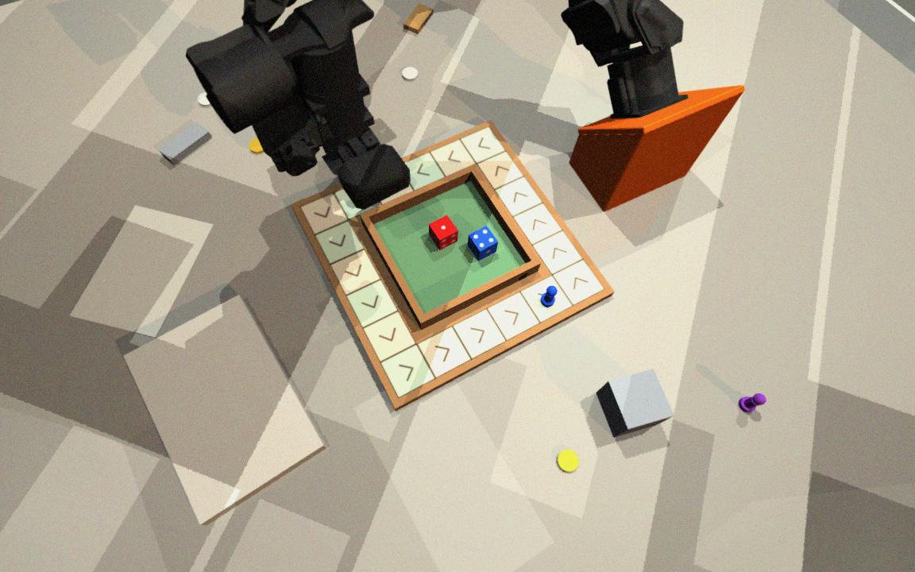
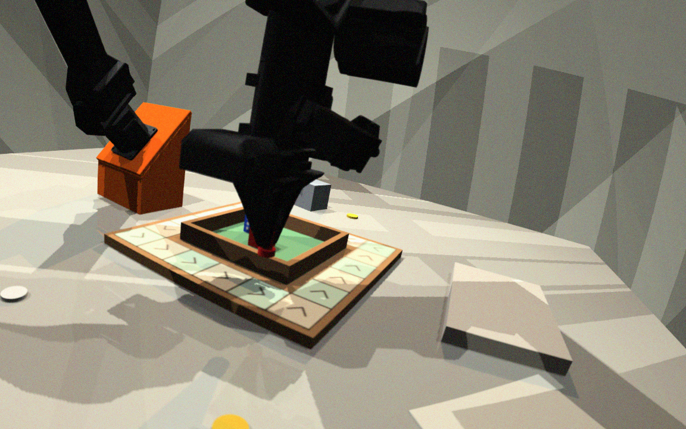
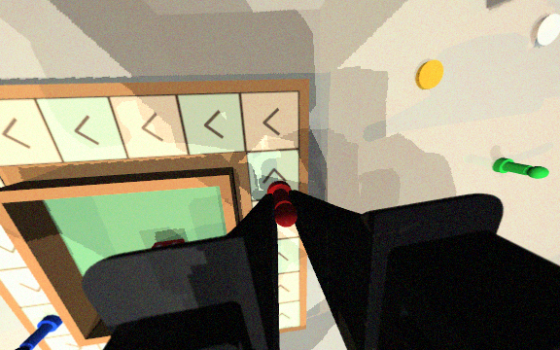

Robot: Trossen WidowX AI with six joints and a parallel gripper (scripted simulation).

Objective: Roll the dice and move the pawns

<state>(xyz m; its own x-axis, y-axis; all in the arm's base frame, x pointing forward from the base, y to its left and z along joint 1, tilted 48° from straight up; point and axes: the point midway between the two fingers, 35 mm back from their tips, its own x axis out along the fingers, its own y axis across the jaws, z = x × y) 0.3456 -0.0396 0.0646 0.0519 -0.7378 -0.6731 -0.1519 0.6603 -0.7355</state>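
Right now the blue pawn is 220 mm to the left of my gripper tip, 150 mm behind it and 30 mm below it. Round my gripper tip: red pawn: 10 mm above; then green tray: 110 mm to the left, 80 mm behind, 60 mm below; then grey slab: 170 mm to the right, 170 mm ahead, 60 mm below.
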